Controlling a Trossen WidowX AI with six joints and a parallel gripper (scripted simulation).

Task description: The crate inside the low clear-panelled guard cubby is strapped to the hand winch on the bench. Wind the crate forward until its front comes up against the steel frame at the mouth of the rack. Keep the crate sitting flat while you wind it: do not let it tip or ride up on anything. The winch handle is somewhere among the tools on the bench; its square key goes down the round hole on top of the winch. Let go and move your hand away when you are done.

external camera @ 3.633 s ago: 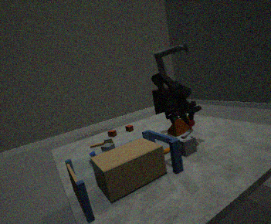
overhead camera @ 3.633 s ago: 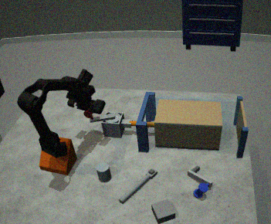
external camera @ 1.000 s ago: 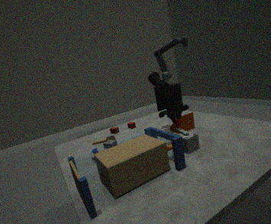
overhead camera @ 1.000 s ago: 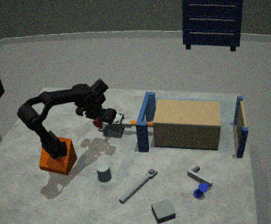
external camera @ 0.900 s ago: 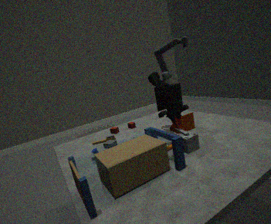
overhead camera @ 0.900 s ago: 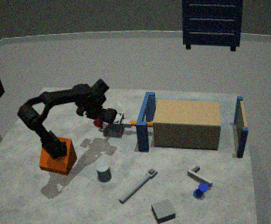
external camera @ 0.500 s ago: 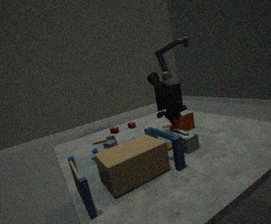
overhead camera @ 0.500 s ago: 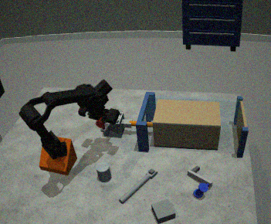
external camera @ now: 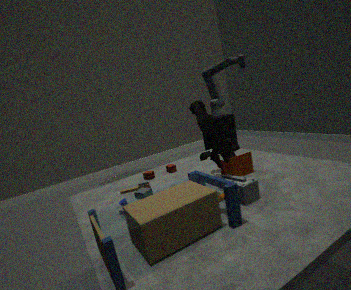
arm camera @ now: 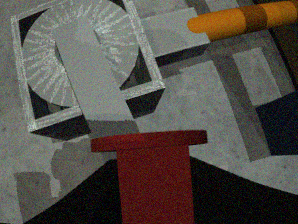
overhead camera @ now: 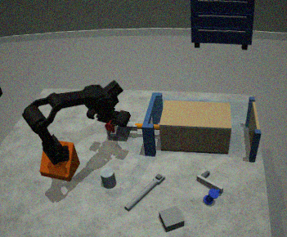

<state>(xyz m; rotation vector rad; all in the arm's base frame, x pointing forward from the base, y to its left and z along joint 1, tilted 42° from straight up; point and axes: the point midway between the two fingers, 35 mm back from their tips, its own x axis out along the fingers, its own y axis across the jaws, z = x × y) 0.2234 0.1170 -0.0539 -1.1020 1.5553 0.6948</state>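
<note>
Now: gripper tip 10 mm past the winch handle with red knob, 20 mm to the right of it and 30 mm above it. The rest, counted from my gripper tip: red handle 10 mm behind, 20 mm to the right; grey block 240 mm ahead, 410 mm to the right, 120 mm below; grey winch 20 mm behind, 80 mm to the left, 100 mm below.
</note>
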